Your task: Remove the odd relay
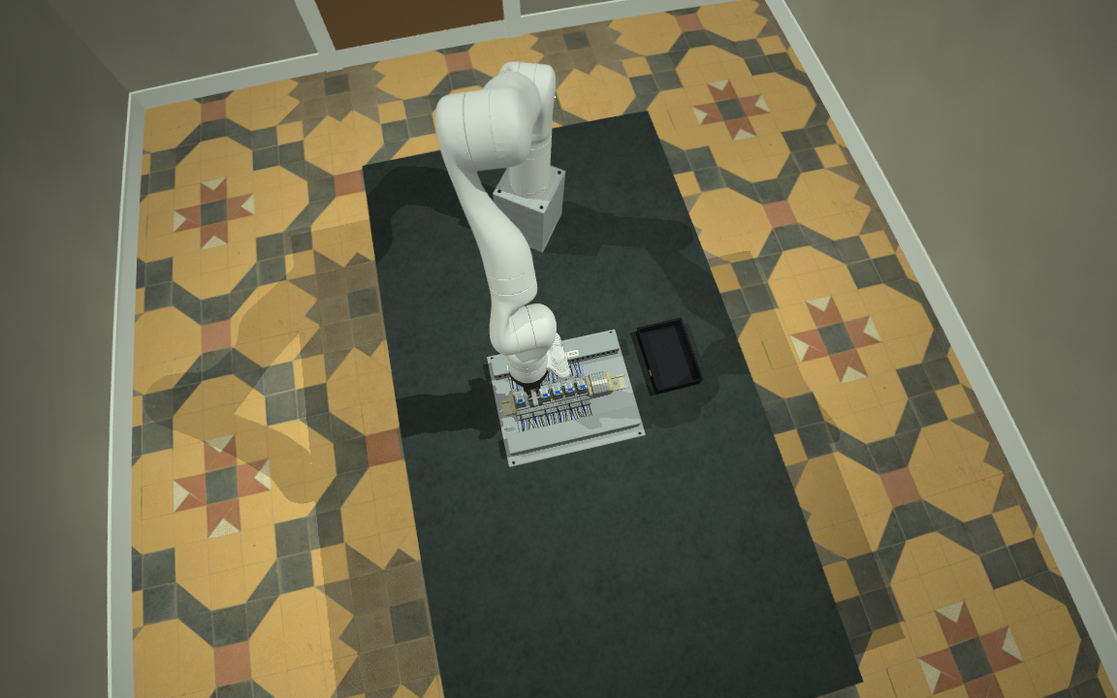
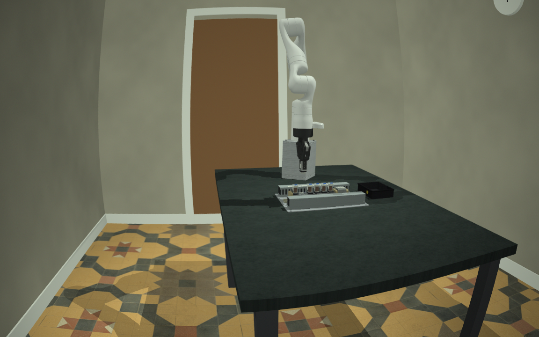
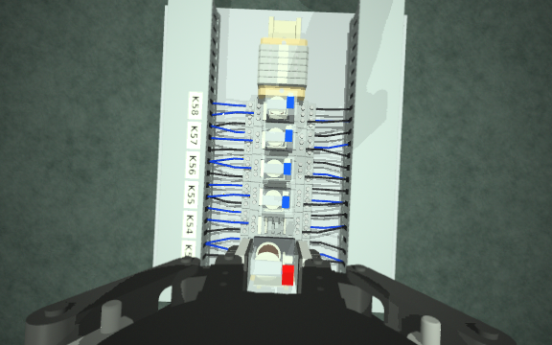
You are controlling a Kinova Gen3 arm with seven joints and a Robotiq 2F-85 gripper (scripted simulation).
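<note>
My hand is 1 cm above the clear relay. Round my hand: panel: 1 cm ahead, 7 cm to the left, 14 cm below; black parts tray: 2 cm ahead, 34 cm to the left, 12 cm below.
</note>
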